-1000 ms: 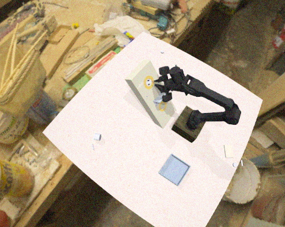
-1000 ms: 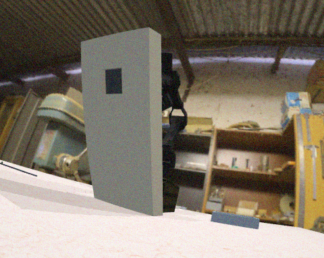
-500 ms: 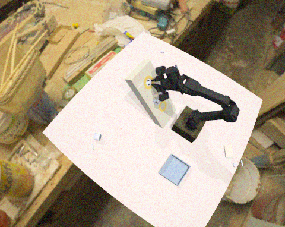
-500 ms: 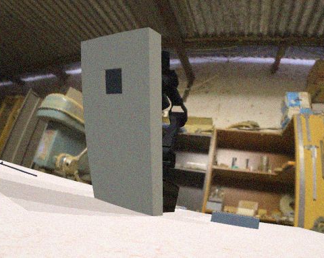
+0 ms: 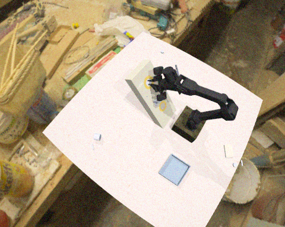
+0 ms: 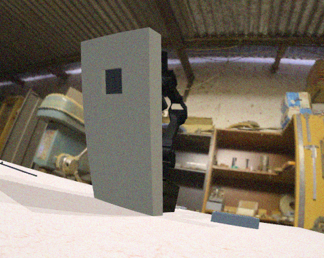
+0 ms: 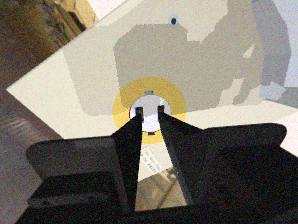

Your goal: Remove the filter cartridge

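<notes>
Right now the round white filter cartridge is 20 mm ahead of my gripper tip and 10 mm below it. Also, from my gripper tip: blue tray: 390 mm behind, 310 mm to the left, 280 mm below; then pale card: 680 mm behind, 280 mm below; then grey bracket: 100 mm below, 80 mm behind, 10 mm to the left.
</notes>
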